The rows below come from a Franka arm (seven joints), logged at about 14 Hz.
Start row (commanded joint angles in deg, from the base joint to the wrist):
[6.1 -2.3 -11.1 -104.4 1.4 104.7 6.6]
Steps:
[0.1 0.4 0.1 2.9 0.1 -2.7 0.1]
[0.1 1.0 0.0 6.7 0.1 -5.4 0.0]
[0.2 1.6 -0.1 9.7 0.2 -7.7 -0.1]
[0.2 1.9 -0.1 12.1 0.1 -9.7 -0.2]
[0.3 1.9 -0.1 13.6 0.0 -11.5 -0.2]
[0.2 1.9 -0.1 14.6 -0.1 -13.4 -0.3]
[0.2 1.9 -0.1 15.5 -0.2 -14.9 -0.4]
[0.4 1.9 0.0 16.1 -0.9 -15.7 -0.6]
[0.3 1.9 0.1 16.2 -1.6 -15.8 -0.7]
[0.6 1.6 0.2 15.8 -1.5 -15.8 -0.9]
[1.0 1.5 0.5 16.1 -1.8 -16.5 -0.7]
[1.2 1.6 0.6 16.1 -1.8 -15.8 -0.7]
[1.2 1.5 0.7 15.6 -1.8 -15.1 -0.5]
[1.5 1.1 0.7 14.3 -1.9 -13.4 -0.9]
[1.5 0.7 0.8 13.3 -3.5 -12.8 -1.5]
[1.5 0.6 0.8 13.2 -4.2 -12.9 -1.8]
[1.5 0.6 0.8 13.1 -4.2 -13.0 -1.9]
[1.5 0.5 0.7 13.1 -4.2 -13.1 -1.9]
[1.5 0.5 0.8 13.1 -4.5 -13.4 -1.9]
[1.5 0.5 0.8 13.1 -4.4 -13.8 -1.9]
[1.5 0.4 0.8 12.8 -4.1 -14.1 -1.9]
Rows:
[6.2 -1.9 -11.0 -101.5 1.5 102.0 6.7]
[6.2 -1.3 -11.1 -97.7 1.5 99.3 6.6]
[6.3 -0.7 -11.2 -94.7 1.6 97.0 6.5]
[6.3 -0.4 -11.2 -92.3 1.5 95.0 6.4]
[6.4 -0.4 -11.2 -90.8 1.4 93.2 6.4]
[6.3 -0.4 -11.2 -89.8 1.3 91.3 6.3]
[6.3 -0.4 -11.2 -88.9 1.2 89.8 6.2]
[6.5 -0.4 -11.1 -88.3 0.5 89.0 6.0]
[6.4 -0.4 -11.0 -88.2 -0.2 88.9 5.9]
[6.7 -0.7 -10.9 -88.6 -0.1 88.9 5.7]
[7.1 -0.8 -10.6 -88.3 -0.4 88.2 5.9]
[7.3 -0.7 -10.5 -88.3 -0.4 88.9 5.9]
[7.3 -0.8 -10.4 -88.8 -0.4 89.6 6.1]
[7.6 -1.2 -10.4 -90.1 -0.5 91.3 5.7]
[7.6 -1.6 -10.3 -91.1 -2.1 91.9 5.1]
[7.6 -1.7 -10.3 -91.2 -2.8 91.8 4.8]
[7.6 -1.7 -10.3 -91.3 -2.8 91.7 4.7]
[7.6 -1.8 -10.4 -91.3 -2.8 91.6 4.7]
[7.6 -1.8 -10.3 -91.3 -3.1 91.3 4.7]
[7.6 -1.8 -10.3 -91.3 -3.0 90.9 4.7]
[7.6 -1.9 -10.3 -91.6 -2.7 90.6 4.7]

